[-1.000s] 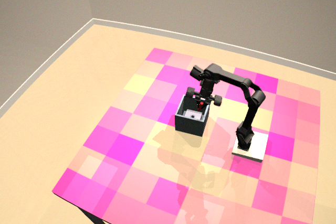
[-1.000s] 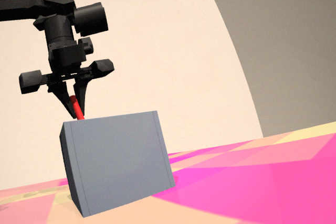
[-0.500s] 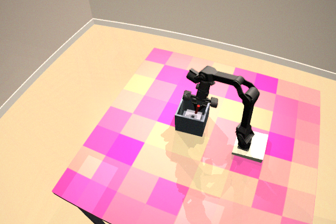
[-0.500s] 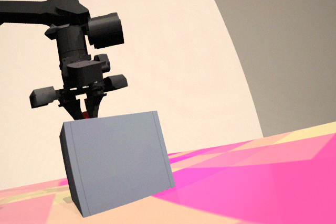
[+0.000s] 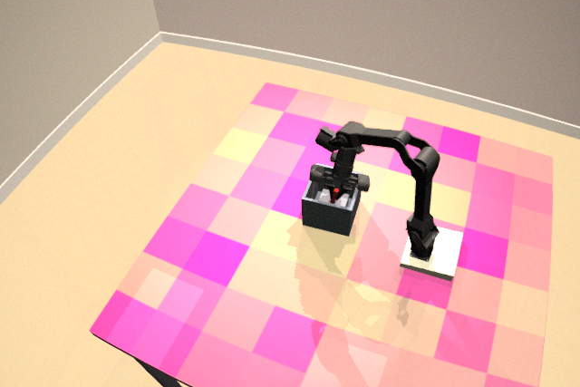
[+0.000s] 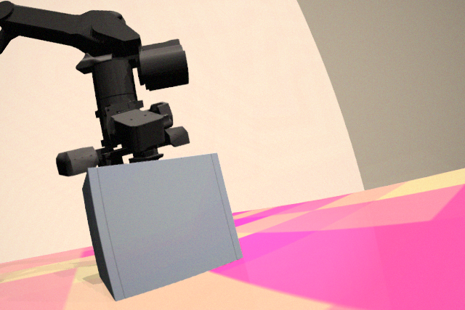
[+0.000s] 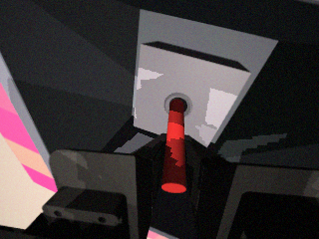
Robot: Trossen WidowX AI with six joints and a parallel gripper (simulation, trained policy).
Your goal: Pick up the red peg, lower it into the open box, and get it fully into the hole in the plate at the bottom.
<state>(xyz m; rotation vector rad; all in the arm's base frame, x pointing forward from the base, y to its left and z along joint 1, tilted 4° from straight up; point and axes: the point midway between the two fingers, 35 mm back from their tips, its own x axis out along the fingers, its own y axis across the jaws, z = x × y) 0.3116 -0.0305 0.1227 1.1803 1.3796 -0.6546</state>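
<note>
Now: the red peg 1 cm to the right of my gripper tip. From my gripper tip the other things lie so: plate: 1 cm ahead, 1 cm to the right, 4 cm below.
</note>
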